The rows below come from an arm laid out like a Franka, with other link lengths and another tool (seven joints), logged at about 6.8 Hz.
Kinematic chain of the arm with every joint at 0, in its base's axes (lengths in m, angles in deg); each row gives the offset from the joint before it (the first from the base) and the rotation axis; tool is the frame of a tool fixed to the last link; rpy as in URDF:
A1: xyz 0 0 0.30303 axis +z
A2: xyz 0 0 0 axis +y
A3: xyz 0 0 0.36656 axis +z
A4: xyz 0.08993 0 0 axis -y
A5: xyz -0.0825 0 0.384 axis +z
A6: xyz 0 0 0 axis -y
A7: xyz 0.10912 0 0 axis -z
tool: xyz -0.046 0.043 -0.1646 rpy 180 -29.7 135.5
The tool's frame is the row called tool.
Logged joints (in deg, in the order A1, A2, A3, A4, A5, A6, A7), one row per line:
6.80, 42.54, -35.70, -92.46, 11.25, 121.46, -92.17
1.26, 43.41, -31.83, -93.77, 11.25, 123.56, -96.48
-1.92, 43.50, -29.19, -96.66, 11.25, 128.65, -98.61
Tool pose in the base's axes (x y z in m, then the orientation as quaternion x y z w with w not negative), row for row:
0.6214, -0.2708, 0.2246, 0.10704, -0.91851, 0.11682, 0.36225
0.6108, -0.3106, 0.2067, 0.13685, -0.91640, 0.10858, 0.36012
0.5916, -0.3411, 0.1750, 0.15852, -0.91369, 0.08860, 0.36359
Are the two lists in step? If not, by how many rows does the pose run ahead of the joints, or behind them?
The pose runs 1 row behind the joints: the pose in row i belongs to the joints in row i - 1.
